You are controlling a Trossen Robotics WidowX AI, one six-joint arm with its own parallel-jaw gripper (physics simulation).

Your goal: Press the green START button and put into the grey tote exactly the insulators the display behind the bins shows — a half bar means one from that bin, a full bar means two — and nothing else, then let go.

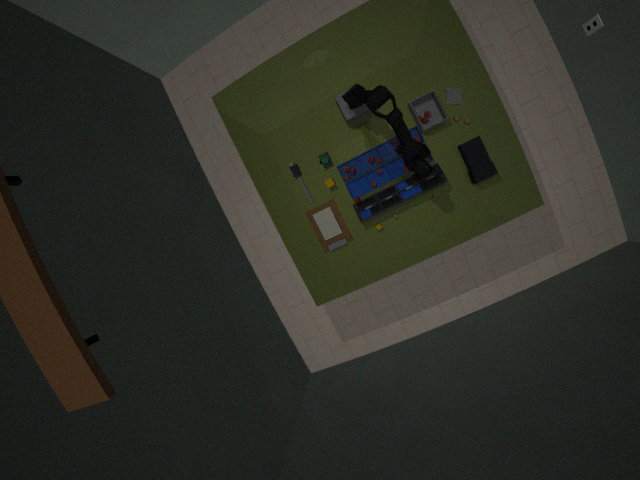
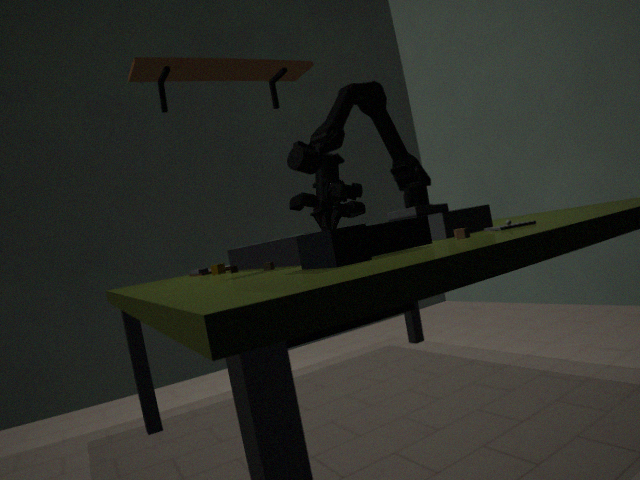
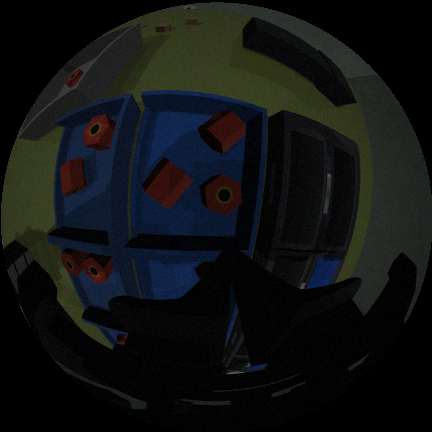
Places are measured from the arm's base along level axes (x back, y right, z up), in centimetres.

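Where they show: gripper, fingertip midpoint: (image 3: 228,253); arm's base, origin of the base link: (image 1: 354,101) (image 2: 418,207).
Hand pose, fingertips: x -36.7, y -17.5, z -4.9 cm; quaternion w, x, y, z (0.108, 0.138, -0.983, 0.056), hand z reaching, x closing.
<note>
Each offset is from my fingertips to the top centre of the thing. "spot": to the spot under its first point.
My gripper (image 3: 228,253) (image 1: 427,172) (image 2: 328,220) is shut with nothing between the fingers. It hangs low over the blue bins (image 3: 181,141) (image 1: 390,177), near the black display (image 3: 306,189) (image 1: 385,197). Red hexagonal insulators lie loose in the bins, one {dx +1.3, dy -3.6, dz -0.5 cm} (image 3: 222,194) with its yellow-ringed hole up, another {dx +5.0, dy -3.5, dz -0.6 cm} (image 3: 167,181) on its side. One bar on the display {spot: dx -9.7, dy +0.2, dz +2.1 cm} (image 3: 324,270) is lit blue. The grey tote {dx +23.0, dy -14.5, dz +1.9 cm} (image 1: 419,101) (image 3: 100,60) stands beyond the bins and holds red insulators {dx +22.3, dy -14.4, dz -0.5 cm} (image 1: 425,116) (image 3: 73,77). The green START button {dx +15.7, dy +39.2, dz +0.6 cm} (image 1: 326,159) sits left of the bins.
A black box {dx -5.6, dy -31.0, dz +2.1 cm} (image 1: 476,159) (image 3: 294,56) lies right of the bins. A yellow cube {dx +4.0, dy +40.3, dz +0.4 cm} (image 1: 330,183), a hand tool {dx +8.1, dy +55.8, dz -1.5 cm} (image 1: 300,178) and a brown-framed board {dx -16.9, dy +47.6, dz -1.7 cm} (image 1: 329,225) lie to the left. The robot's grey base (image 1: 351,114) stands behind the bins. The scene is dim.
</note>
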